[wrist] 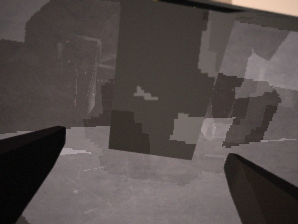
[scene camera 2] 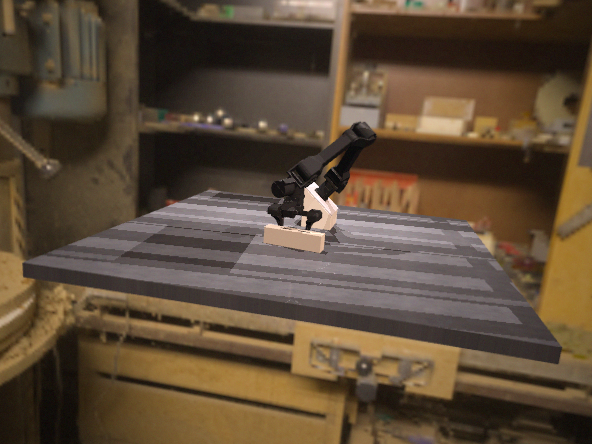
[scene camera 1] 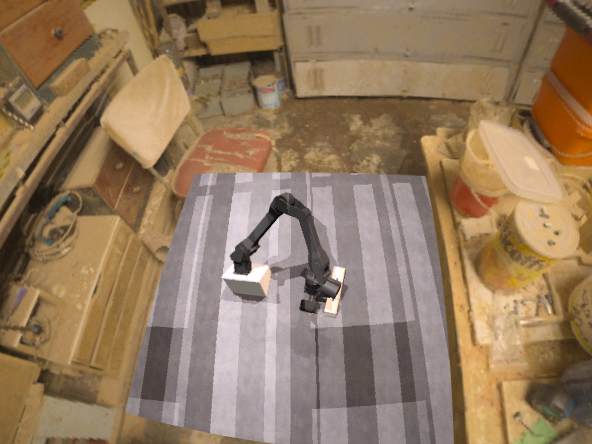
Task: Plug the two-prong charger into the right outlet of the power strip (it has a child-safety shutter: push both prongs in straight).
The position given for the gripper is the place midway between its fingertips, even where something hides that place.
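Open and holding nothing, the gripper (scene camera 2: pixel 293 235) is visible in the wrist view too (wrist: pixel 147 147). The scene also shows a dark grey rectangular block (wrist: pixel 166 68).
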